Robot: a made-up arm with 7 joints.
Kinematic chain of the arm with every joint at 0, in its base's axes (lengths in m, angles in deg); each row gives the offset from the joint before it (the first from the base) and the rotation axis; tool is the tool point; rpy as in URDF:
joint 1: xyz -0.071 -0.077 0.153 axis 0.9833 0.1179 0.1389
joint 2: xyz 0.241 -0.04 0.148 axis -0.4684 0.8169 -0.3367
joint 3: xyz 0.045 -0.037 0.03 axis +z
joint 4: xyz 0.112 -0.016 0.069 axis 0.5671 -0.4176 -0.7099
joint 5: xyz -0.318 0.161 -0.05 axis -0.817 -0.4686 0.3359
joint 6: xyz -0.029 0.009 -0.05 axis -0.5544 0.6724 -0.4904
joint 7: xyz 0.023 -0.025 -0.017 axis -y
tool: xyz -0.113 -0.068 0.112 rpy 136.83 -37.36 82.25
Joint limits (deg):
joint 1: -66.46..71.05
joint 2: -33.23..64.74
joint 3: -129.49..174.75
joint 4: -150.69..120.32
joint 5: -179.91..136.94
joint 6: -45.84..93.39
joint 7: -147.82..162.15
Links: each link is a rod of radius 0.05 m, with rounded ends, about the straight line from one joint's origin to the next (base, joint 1, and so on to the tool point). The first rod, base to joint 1, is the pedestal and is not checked.
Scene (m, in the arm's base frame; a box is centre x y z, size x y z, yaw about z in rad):
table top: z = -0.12
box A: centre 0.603 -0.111 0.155 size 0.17 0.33 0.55 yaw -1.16
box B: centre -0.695 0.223 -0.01 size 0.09 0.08 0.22 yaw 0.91
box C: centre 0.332 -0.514 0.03 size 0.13 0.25 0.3 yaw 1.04
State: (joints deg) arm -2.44 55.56 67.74 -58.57 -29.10 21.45 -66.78
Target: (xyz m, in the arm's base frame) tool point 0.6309 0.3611 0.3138
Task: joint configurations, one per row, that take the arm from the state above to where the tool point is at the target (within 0.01 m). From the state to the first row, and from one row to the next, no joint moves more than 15 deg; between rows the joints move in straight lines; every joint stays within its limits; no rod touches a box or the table.
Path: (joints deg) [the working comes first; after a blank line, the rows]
Joints at the target: -66.46 42.24 94.17 -141.65 -40.06 -18.84 -3.73
Straight joint move there: touches box A.

1: -15.24 55.95 68.44 -61.92 -34.78 10.19 -71.03
2: -28.05 56.34 69.14 -65.27 -40.45 -1.07 -75.28
3: -40.85 56.73 69.84 -68.63 -46.13 -12.33 -79.52
4: -53.66 57.11 70.53 -71.98 -51.81 -23.59 -83.77
5: -66.46 57.50 71.23 -75.33 -57.48 -34.85 -88.02
6: -66.46 54.96 75.06 -86.38 -54.58 -32.18 -73.97
7: -66.46 52.42 78.88 -97.44 -51.67 -29.51 -59.92
8: -66.46 49.87 82.70 -108.49 -48.77 -26.84 -45.87
9: -66.46 47.33 86.53 -119.54 -45.87 -24.18 -31.83
10: -66.46 44.79 90.35 -130.60 -42.96 -21.51 -17.78
11: -66.46 42.24 94.17 -141.65 -40.06 -18.84 -3.73

